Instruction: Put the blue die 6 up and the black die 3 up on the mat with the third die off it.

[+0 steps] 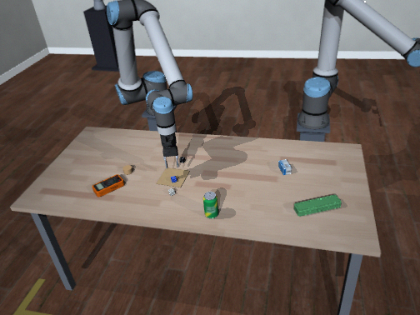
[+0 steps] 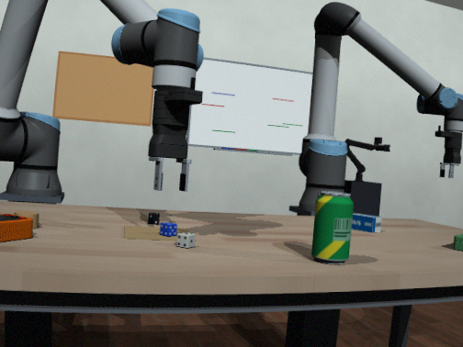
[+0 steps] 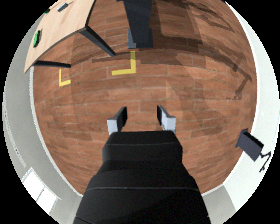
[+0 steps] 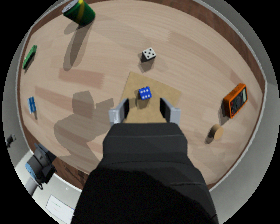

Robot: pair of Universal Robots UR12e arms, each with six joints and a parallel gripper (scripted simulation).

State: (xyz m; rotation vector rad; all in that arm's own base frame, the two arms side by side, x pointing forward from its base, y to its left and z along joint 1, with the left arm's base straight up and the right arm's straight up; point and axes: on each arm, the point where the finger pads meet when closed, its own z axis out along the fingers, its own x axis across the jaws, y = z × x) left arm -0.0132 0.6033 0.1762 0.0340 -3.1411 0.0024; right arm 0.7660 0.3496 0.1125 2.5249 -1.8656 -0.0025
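Right now my right hand is 17 cm past the black die, 2 cm to the left of it and 10 cm above it. The rest, counted from my right hand: white die 10 cm ahead, 2 cm to the left, 10 cm below; blue die 1 cm ahead, 10 cm below; tan mat 3 cm behind, 2 cm to the right, 11 cm below.
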